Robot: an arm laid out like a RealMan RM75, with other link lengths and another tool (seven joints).
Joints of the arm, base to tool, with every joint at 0 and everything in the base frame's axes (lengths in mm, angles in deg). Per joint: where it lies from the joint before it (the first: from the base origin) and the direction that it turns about. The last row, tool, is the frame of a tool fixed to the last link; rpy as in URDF.
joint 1: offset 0 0 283.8 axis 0 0 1
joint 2: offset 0 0 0 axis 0 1 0
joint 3: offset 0 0 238.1 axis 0 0 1
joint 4: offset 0 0 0 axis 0 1 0
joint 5: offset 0 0 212.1 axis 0 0 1
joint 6: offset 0 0 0 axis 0 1 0
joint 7: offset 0 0 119.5 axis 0 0 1
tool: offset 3 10 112 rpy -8.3 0 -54.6
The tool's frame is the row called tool.
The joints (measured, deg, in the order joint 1, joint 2, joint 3, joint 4, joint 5, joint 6, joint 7), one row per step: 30.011 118.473 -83.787 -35.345 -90.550 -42.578 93.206; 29.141 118.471 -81.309 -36.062 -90.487 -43.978 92.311; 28.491 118.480 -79.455 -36.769 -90.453 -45.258 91.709; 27.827 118.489 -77.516 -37.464 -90.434 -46.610 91.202; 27.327 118.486 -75.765 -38.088 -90.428 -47.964 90.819; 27.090 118.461 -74.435 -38.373 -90.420 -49.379 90.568; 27.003 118.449 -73.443 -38.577 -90.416 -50.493 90.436; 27.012 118.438 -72.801 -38.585 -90.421 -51.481 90.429; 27.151 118.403 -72.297 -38.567 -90.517 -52.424 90.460
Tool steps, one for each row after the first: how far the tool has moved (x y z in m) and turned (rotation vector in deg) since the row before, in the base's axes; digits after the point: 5 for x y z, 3 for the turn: 0.00043 0.00209 0.00852 1.181 1.381 -0.193; -0.00087 0.00133 0.00669 0.820 1.146 0.068; -0.00055 0.00120 0.00717 0.857 1.208 -0.014; -0.00123 0.00106 0.00660 0.703 1.136 0.108; -0.00187 -0.00020 0.00423 0.175 1.031 0.229; -0.00216 -0.00001 0.00309 0.085 0.825 0.252; -0.00199 -0.00085 0.00133 -0.216 0.699 0.201; -0.00249 -0.00075 0.00082 -0.336 0.544 0.347
